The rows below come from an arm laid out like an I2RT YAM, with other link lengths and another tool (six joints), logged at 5 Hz.
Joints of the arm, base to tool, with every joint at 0 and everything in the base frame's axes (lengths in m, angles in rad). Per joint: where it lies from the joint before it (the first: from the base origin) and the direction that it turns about. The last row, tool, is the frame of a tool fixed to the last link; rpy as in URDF.
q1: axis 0 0 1 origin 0 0 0.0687
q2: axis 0 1 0 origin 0.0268 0.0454 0.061
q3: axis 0 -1 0 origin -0.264 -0.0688 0
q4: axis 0 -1 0 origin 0.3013 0.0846 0.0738
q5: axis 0 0 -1 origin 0.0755 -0.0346 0.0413
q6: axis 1 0 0 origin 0.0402 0 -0.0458
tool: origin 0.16 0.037 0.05 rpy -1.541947 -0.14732 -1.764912
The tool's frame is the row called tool.
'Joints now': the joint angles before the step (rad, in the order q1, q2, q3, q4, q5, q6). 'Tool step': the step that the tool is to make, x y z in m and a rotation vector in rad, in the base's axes. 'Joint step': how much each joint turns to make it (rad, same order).
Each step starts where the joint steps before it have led.
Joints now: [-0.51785 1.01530 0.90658 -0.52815 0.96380 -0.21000]
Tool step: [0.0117 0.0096 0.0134 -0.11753 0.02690 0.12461]
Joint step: [0.00044 -0.10995 -0.13203 0.27764 -0.05259 -0.27310]
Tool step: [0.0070 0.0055 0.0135 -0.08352 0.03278 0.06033]
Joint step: [0.00322 -0.04068 -0.04868 0.14883 -0.02728 -0.16375]
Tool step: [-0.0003 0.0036 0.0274 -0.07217 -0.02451 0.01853]
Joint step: [0.00255 -0.03154 -0.00474 0.09407 -0.00662 -0.08308]
